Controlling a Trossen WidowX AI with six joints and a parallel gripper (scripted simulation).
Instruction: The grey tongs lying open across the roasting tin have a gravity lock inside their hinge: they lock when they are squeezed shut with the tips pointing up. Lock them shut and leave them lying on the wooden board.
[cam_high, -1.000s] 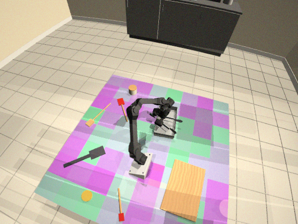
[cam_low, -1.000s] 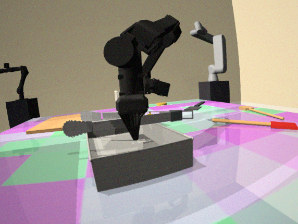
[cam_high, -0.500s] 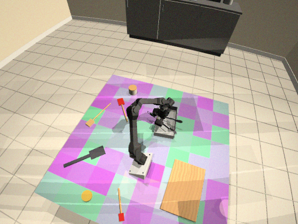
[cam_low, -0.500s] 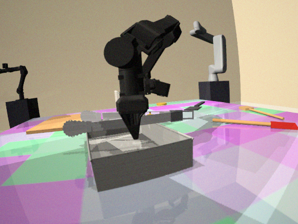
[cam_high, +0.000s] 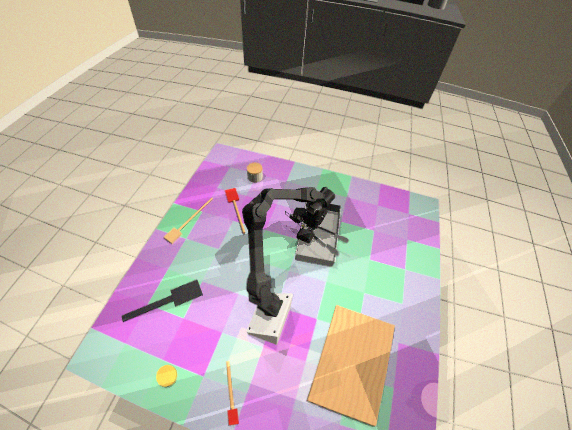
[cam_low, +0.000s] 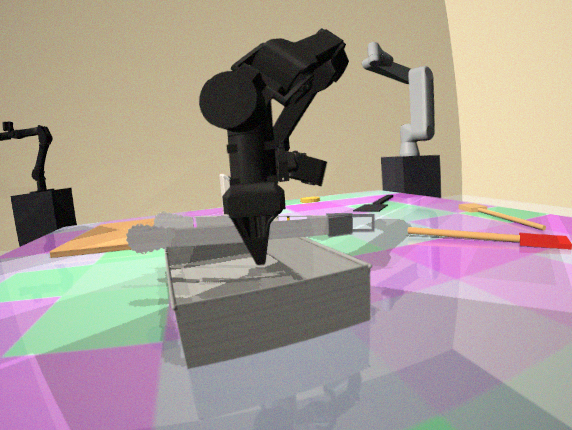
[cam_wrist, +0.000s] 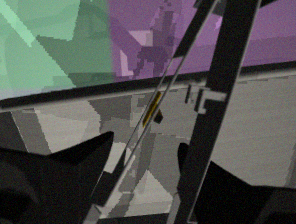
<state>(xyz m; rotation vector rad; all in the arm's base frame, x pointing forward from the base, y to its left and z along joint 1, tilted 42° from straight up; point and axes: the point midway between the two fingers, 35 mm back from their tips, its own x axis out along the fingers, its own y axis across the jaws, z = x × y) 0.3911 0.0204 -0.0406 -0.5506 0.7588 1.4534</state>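
Right now the grey roasting tin is 30 mm to the right of my gripper tip and 30 mm ahead of it. Also, from my gripper tip: wooden board 440 mm behind, 320 mm to the right, 20 mm below; red spatula 390 mm to the left, 30 mm ahead, 20 mm below; small jar 390 mm to the left, 240 mm ahead, 10 mm above.
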